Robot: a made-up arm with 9 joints.
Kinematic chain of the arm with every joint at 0, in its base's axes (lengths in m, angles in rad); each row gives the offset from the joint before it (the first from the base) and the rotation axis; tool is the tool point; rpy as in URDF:
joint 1: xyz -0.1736 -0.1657 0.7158 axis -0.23 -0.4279 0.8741
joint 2: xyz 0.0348 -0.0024 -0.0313 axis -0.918 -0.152 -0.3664
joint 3: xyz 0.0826 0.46 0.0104 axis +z
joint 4: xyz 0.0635 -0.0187 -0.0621 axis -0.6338 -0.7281 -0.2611
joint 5: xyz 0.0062 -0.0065 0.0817 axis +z
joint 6: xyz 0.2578 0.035 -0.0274 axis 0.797 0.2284 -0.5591
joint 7: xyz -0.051 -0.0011 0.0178 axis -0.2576 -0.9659 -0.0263
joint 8: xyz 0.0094 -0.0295 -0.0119 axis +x
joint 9: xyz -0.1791 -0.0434 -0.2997 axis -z
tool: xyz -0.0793 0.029 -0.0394 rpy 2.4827 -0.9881 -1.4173
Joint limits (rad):
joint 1: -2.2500..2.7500
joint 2: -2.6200..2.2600
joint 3: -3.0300..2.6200
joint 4: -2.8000..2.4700
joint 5: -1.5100..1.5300
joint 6: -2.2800..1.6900
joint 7: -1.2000..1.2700
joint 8: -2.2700..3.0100
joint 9: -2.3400..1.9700
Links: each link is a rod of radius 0.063 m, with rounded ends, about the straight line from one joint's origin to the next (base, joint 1, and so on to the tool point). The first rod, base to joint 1, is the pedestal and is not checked.
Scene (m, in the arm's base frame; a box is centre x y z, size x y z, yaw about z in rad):
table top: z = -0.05
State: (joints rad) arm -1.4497 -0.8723 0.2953 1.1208 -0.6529 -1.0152 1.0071 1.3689 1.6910
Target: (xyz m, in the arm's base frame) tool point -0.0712 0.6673 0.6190
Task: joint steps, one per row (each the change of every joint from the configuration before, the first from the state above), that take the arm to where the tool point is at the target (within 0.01 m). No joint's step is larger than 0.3 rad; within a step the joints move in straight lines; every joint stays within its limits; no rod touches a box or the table.
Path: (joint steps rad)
1: 0.2305 0.2579 -0.1482 0.2698 -0.0706 -0.0543 0.0526 -0.2744 0.0292
2: 0.2305 0.2579 -0.1481 0.2699 -0.0706 -0.0543 0.0526 -0.2745 0.0293
3: 0.2305 0.2579 -0.1482 0.2698 -0.0706 -0.0543 0.0525 -0.2744 0.0292
4: 0.2305 0.2579 -0.1482 0.2699 -0.0707 -0.0543 0.0526 -0.2745 0.0292
5: 0.2306 0.2579 -0.1481 0.2698 -0.0706 -0.0543 0.0526 -0.2744 0.0293

